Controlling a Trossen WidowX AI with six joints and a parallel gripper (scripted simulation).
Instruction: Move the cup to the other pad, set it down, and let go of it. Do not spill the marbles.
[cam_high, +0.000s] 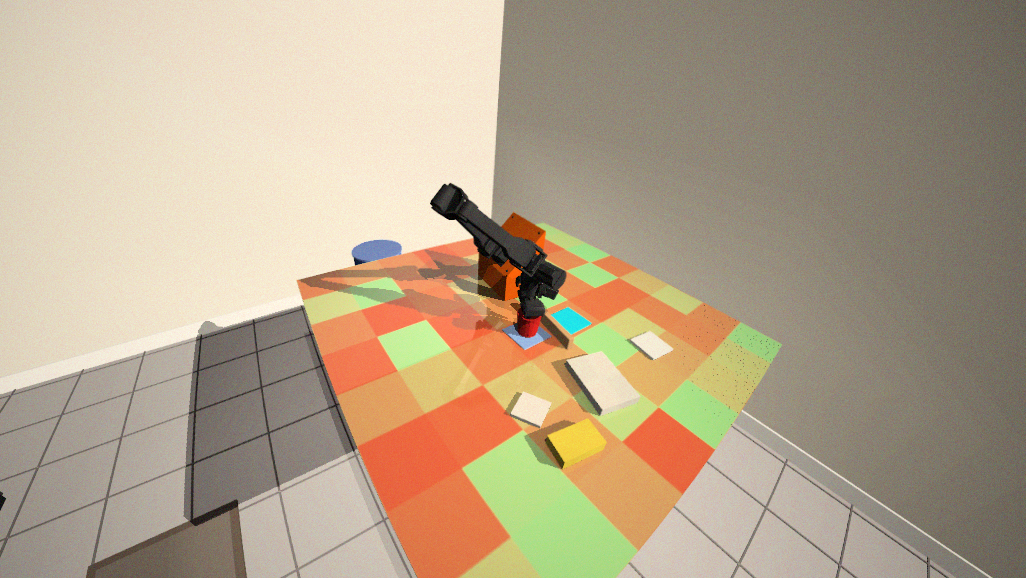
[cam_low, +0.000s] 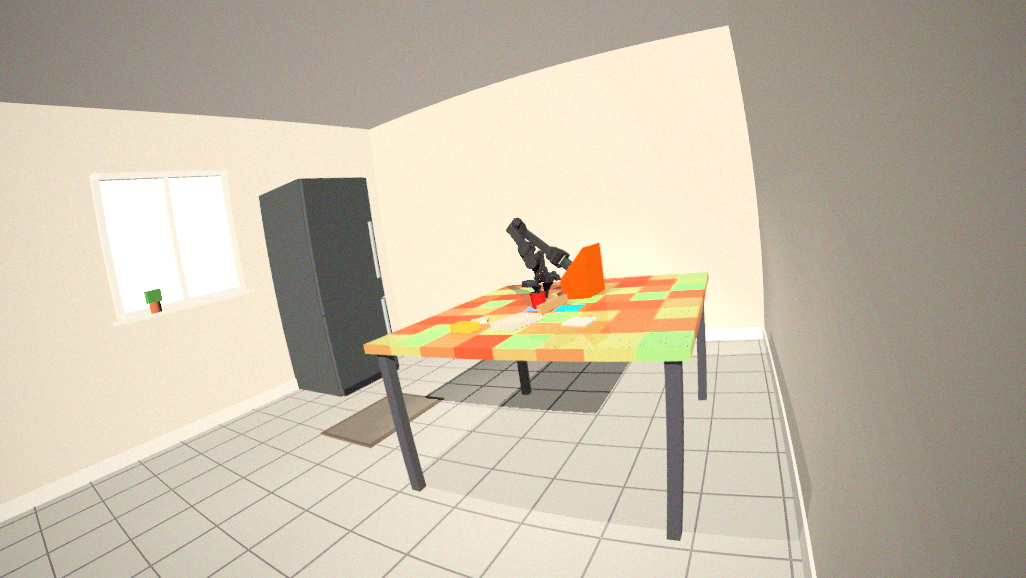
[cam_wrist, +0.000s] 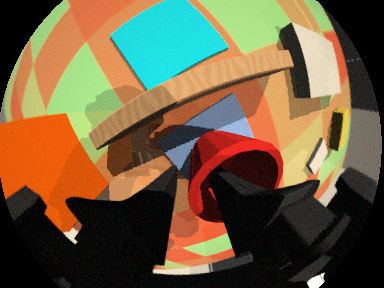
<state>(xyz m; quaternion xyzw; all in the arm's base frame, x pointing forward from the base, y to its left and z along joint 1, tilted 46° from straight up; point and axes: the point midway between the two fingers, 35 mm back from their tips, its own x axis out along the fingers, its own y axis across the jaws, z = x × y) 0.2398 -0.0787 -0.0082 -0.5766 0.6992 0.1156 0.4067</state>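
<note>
Right now the blue-grey pad is 4 cm below my gripper tip, 3 cm ahead of it and 2 cm to the right of it. Also, from my gripper tip: red cup 3 cm ahead, 2 cm to the right; low wooden bar 7 cm to the left, 4 cm ahead, 3 cm below; cyan pad 15 cm to the left, 4 cm below, 4 cm ahead.
</note>
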